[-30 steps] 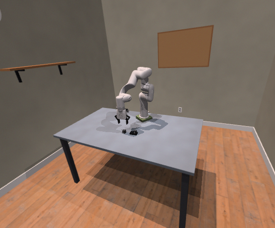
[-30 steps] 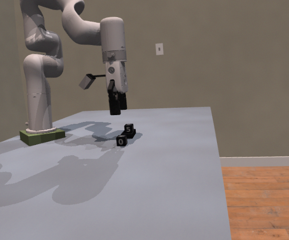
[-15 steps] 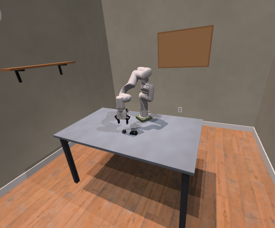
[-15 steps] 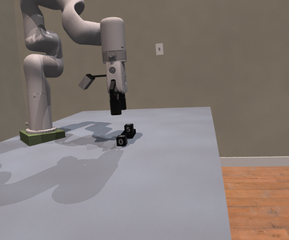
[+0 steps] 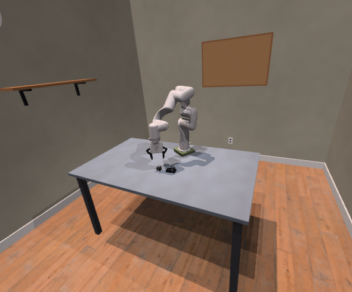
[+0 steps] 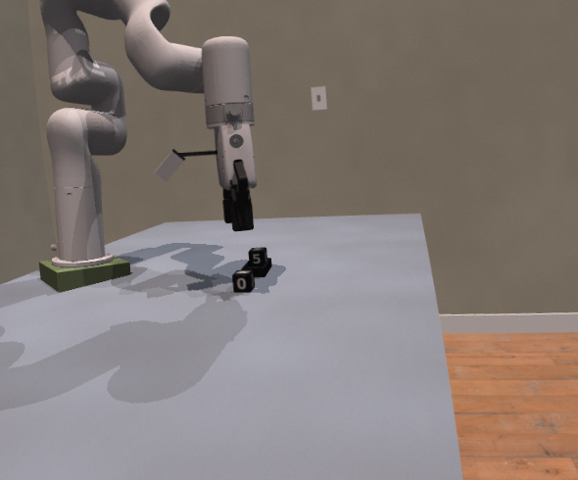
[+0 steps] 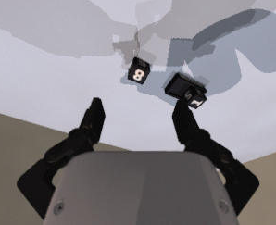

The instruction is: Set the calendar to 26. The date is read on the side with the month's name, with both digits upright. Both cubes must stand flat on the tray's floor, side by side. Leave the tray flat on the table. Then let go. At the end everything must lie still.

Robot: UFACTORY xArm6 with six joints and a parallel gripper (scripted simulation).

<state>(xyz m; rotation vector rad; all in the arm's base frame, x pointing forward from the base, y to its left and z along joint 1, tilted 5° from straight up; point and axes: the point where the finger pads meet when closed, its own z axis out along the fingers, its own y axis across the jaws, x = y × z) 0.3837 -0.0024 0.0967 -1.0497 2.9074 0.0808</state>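
Right now my hand is 100 mm above the black cube. The rest, counted from my hand: black calendar tray (110 mm below, 100 mm to the left, 30 mm behind).
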